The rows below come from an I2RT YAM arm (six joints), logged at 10 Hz.
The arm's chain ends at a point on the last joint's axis. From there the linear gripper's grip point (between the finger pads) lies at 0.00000 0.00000 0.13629 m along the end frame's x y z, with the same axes.
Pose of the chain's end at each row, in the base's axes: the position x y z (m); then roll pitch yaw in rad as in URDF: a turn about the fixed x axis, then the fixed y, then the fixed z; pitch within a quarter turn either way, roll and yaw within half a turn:
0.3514 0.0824 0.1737 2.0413 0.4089 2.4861
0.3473 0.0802 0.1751 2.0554 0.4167 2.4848
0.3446 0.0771 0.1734 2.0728 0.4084 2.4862
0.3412 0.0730 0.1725 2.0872 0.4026 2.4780
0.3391 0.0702 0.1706 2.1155 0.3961 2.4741
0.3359 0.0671 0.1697 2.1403 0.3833 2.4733
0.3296 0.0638 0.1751 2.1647 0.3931 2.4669
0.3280 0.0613 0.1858 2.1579 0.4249 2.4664
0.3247 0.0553 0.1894 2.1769 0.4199 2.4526
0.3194 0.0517 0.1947 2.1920 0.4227 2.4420
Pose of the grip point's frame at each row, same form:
0.4449 0.1637 0.1170 2.0413 0.4089 2.4861
0.4413 0.1600 0.1170 2.0554 0.4167 2.4848
0.4381 0.1559 0.1132 2.0728 0.4084 2.4862
0.4350 0.1501 0.1106 2.0872 0.4026 2.4780
0.4327 0.1449 0.1054 2.1155 0.3961 2.4741
0.4286 0.1402 0.1015 2.1403 0.3833 2.4733
0.4230 0.1338 0.1046 2.1647 0.3931 2.4669
0.4232 0.1304 0.1170 2.1579 0.4249 2.4664
0.4203 0.1216 0.1185 2.1769 0.4199 2.4526
0.4157 0.1155 0.1224 2.1920 0.4227 2.4420

